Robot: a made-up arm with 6 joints.
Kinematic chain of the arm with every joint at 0, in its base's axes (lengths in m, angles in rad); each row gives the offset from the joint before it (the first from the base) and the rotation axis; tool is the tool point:
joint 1: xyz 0 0 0.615 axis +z
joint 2: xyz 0.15 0 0 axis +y
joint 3: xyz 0 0 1.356 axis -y
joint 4: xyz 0 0 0.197 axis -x
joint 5: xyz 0.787 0 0 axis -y
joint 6: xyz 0.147 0 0 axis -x
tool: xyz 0 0 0
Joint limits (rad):
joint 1: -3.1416..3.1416
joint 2: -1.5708..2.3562
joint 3: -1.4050..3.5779
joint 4: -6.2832..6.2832
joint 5: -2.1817..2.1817
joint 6: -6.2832..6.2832
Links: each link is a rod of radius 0.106 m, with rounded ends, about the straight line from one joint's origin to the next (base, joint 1, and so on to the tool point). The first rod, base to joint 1, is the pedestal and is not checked.
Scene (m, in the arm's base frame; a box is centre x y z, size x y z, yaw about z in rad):
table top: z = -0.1
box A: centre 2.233 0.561 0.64 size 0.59 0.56 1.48 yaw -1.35
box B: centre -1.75 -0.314 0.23 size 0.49 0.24 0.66 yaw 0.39
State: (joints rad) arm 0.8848 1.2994 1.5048 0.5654 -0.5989 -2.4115
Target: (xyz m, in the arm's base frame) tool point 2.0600 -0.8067 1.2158
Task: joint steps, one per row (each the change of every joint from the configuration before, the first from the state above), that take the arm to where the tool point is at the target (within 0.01 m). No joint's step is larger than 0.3 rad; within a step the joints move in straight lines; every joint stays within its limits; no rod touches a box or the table.
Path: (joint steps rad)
1: -0.2658 -0.2132 -0.0114 0.0690 -0.0408 0.1279
2: -0.2658 -0.2132 -0.0115 0.0689 -0.0408 0.1278
3: -0.2659 -0.2132 -0.0114 0.0690 -0.0407 0.1279
4: -0.1441 0.2915 0.2006 -0.0465 -0.0273 -0.1279
5: -0.1441 0.2916 0.2005 -0.0464 -0.0272 -0.1278
6: -0.1441 0.2915 0.2006 -0.0465 -0.0273 -0.1279

